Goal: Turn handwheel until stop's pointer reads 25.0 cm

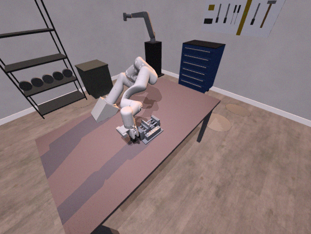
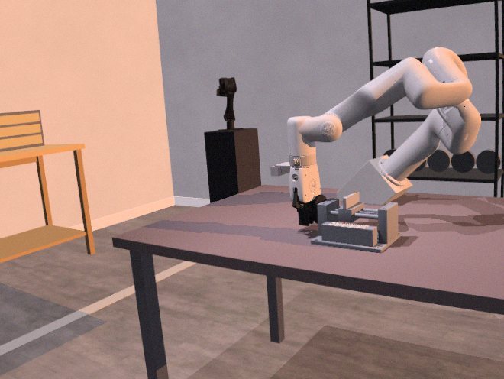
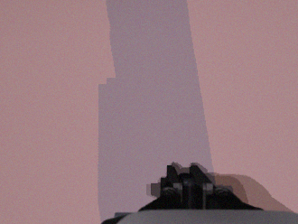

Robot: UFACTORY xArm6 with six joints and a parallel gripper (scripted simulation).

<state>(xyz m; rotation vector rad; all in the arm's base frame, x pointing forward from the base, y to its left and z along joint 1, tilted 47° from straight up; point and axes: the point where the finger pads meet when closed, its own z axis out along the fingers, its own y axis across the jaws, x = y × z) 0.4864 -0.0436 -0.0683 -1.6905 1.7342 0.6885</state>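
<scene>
The black handwheel is 2 cm to the left of my hand and 1 cm above it. The rest, counted from my hand: sliding stop block (14 cm to the left, 4 cm above).
</scene>
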